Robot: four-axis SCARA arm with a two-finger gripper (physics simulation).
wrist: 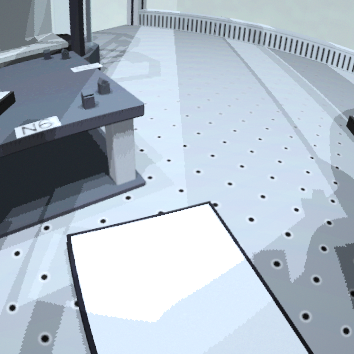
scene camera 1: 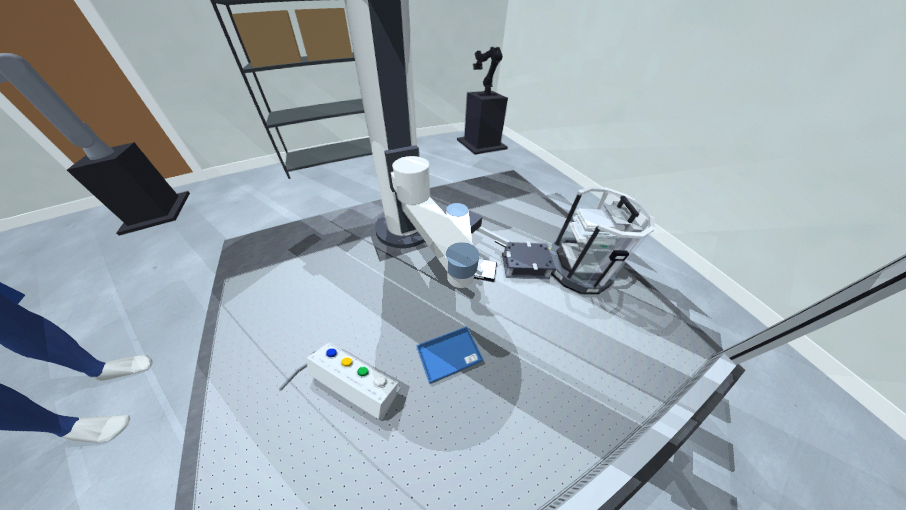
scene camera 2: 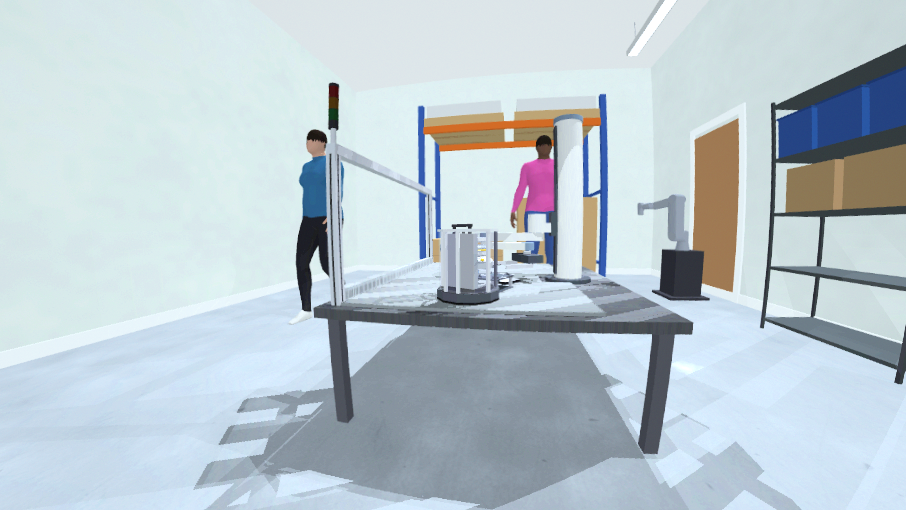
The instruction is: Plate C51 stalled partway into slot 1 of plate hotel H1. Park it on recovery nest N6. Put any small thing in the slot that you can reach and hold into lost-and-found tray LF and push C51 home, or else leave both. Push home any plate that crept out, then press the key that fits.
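Frame: origin at the arm's base, x left, y back, z up, level; centimetres.
Seen in the pictures: gripper, between the fingertips: [wrist: 179,78] [scene camera 1: 495,257] [scene camera 2: 498,265]; arm's base, origin of its link: [scene camera 1: 405,227] [scene camera 2: 567,280].
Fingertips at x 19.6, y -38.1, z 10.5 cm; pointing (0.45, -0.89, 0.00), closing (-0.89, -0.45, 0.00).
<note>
Pixels of each thing's top centre, then the offset from my fingertips to it.
- Recovery nest N6, centre of its top: [wrist: 20,73] [scene camera 1: 530,252] [scene camera 2: 494,273] dx +13.9, dy -1.5, dz -2.2 cm
- Plate hotel H1, centre of its top: [scene camera 1: 617,204] [scene camera 2: 467,224] dx +32.6, dy -11.1, dz +20.2 cm
- Blue tray LF, centre of its top: [scene camera 1: 449,352] dx -25.6, dy -19.4, dz -7.5 cm
- key box, centre of its top: [scene camera 1: 346,373] [scene camera 2: 477,257] dx -51.0, dy -16.4, dz -0.8 cm
- white-topped square thing with dark edges, centre of its top: [wrist: 186,318] [scene camera 1: 478,266] [scene camera 2: 506,279] dx -3.2, dy +4.2, dz -7.8 cm
My gripper [wrist: 179,78] is open wide and empty; its fingertips show at the left and right edges of the wrist view, and the arm's end hides it in scene camera 1. Recovery nest N6 [scene camera 1: 529,253] [wrist: 50,95] is a dark raised platform with small pegs and no plate on its visible top. Plate hotel H1 [scene camera 1: 584,252] [scene camera 2: 467,295] [wrist: 77,25] stands beyond it, with pale plates [scene camera 1: 590,219] inside. C51, its slot and any small thing there cannot be made out. Blue tray LF [scene camera 1: 443,357] and the key box [scene camera 1: 351,386] with blue, yellow, green and white keys stand apart.
A white-topped square thing with dark edges [scene camera 1: 486,270] [wrist: 160,270] lies beside N6, low in the wrist view. The robot's column [scene camera 1: 393,114] [scene camera 2: 569,202] stands behind N6's left. A guard frame [scene camera 1: 665,414] [scene camera 2: 334,221] runs along one table edge.
</note>
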